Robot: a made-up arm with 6 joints. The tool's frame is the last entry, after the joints. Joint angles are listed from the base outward.
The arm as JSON. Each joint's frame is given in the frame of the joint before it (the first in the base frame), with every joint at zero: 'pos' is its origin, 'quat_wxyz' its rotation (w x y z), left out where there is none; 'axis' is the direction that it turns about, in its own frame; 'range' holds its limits. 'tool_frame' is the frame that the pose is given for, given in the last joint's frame.
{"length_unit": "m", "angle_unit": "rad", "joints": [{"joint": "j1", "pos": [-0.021, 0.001, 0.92], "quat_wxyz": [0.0, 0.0, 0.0, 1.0], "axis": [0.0, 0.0, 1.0], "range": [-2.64, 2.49]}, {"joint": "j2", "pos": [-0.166, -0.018, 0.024], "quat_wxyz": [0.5, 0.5, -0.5, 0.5], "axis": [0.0, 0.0, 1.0], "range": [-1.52, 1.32]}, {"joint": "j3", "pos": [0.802, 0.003, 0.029], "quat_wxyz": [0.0, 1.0, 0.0, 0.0], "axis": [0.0, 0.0, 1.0], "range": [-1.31, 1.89]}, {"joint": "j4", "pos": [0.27, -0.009, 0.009], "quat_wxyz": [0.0, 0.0, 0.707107, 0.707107], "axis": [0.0, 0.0, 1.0], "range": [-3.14, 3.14]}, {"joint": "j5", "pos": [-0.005, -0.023, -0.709], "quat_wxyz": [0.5, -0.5, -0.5, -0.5], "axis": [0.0, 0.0, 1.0], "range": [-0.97, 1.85]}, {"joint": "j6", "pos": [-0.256, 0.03, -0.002], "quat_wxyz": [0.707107, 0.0, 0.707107, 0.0], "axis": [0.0, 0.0, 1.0], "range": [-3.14, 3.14]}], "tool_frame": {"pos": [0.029, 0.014, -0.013], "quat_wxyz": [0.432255, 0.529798, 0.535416, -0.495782]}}
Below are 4 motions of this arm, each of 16 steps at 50 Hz.
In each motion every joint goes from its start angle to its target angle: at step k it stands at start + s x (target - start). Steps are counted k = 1, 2, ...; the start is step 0. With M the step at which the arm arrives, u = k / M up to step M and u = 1 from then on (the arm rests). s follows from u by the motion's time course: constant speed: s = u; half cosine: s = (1 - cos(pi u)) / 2; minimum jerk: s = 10 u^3 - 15 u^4 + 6 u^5.
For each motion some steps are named. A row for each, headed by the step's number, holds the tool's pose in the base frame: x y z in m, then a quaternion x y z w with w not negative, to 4 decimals.
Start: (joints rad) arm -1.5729 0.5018 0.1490 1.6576 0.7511 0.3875
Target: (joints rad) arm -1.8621 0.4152 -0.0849 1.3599 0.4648 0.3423
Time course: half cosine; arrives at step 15
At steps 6, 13, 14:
6: -0.0111 -1.5163 1.4852 -0.5798 0.4524 -0.2861 0.6143
13: -0.3039 -1.4497 1.4212 -0.4213 0.5360 -0.4223 0.5973
14: -0.3187 -1.4440 1.4174 -0.4121 0.5397 -0.4290 0.5956

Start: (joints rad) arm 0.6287 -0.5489 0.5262 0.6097 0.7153 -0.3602
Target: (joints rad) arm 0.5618 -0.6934 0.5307 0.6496 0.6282 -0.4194
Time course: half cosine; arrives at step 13
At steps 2, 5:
2: -0.2332 0.0626 2.6305 0.0781 -0.7111 0.2769 0.6415
5: -0.2799 0.0310 2.6182 0.0743 -0.7165 0.2666 0.6403

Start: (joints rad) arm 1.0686 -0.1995 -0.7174 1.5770 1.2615 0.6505
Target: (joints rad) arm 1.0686 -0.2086 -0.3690 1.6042 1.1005 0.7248
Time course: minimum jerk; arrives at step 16
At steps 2, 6, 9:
2: 0.1510 0.8975 1.5104 -0.3456 -0.6628 0.6088 0.2656
6: 0.1679 0.9151 1.5854 -0.3688 -0.6921 0.5623 0.2623
9: 0.1857 0.9287 1.6884 -0.3973 -0.7263 0.4976 0.2589

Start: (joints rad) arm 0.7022 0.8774 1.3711 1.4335 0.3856 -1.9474
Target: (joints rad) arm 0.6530 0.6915 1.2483 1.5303 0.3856 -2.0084
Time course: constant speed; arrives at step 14
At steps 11, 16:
11: 0.9922 0.9804 2.2532 0.2305 -0.0737 0.5250 0.8160
16: 0.9766 0.9494 2.2820 0.2267 -0.0798 0.5202 0.8195

